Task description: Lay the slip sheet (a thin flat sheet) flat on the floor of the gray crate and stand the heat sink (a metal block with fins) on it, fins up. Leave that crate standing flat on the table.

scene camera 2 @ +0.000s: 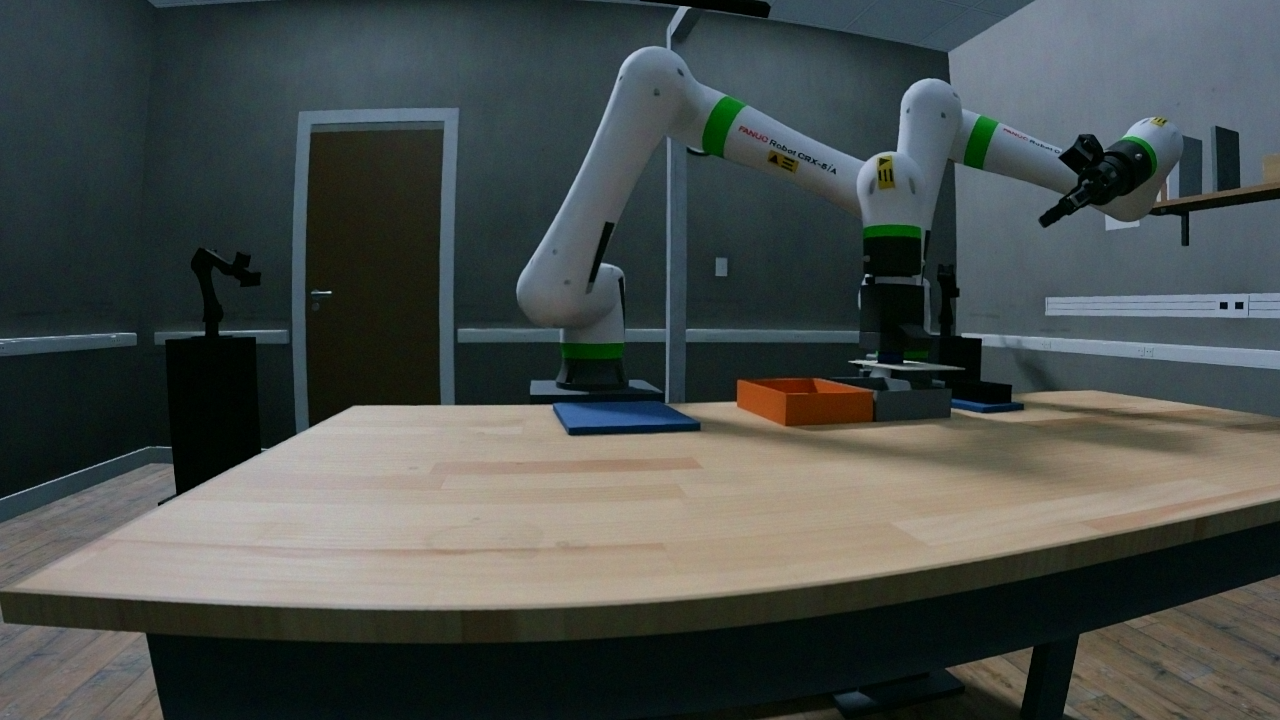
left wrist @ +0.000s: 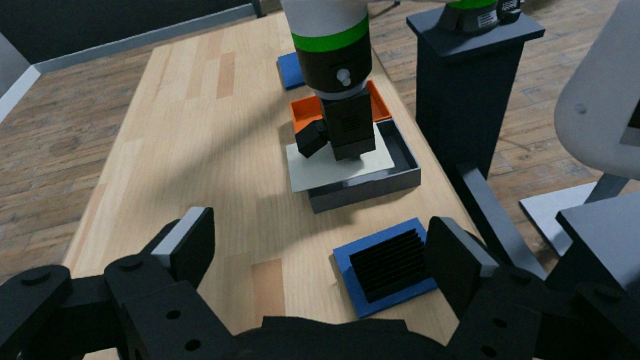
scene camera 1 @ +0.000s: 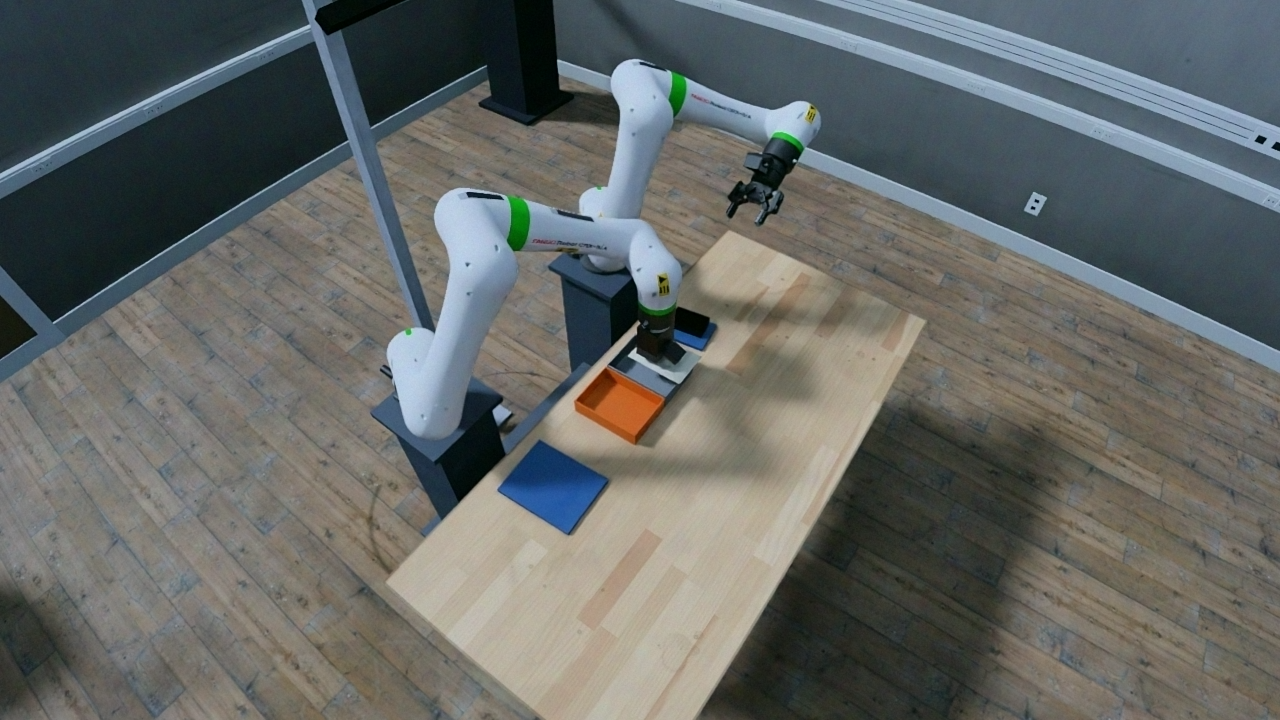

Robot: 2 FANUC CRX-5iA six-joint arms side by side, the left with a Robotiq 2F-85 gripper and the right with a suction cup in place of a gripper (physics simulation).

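Note:
The slip sheet (scene camera 1: pixel 682 368) (scene camera 2: pixel 938 366) (left wrist: pixel 320 173), thin and off-white, hangs roughly level on my right suction cup (scene camera 1: pixel 660 357) (scene camera 2: pixel 889 359) (left wrist: pixel 348 157), just above the gray crate (scene camera 2: pixel 921 405) (left wrist: pixel 365 193). It lies askew to the crate and reaches past its wall on the table side. The crate stands flat on the table. The heat sink (scene camera 1: pixel 692 320) (scene camera 2: pixel 984 392) (left wrist: pixel 390 265), black, stands fins up on a blue mat (left wrist: pixel 353 281) beside the crate. My left gripper (scene camera 1: pixel 745 216) (scene camera 2: pixel 1048 219) (left wrist: pixel 322 237) is open and empty, high above the table's far end in scene camera 1.
An orange crate (scene camera 1: pixel 608 423) (scene camera 2: pixel 805 407) (left wrist: pixel 382 102) stands against the gray crate, on the side away from the heat sink. Another blue mat (scene camera 1: pixel 553 488) (scene camera 2: pixel 626 418) (left wrist: pixel 290 72) lies beyond it. The right arm's wrist stands over the gray crate.

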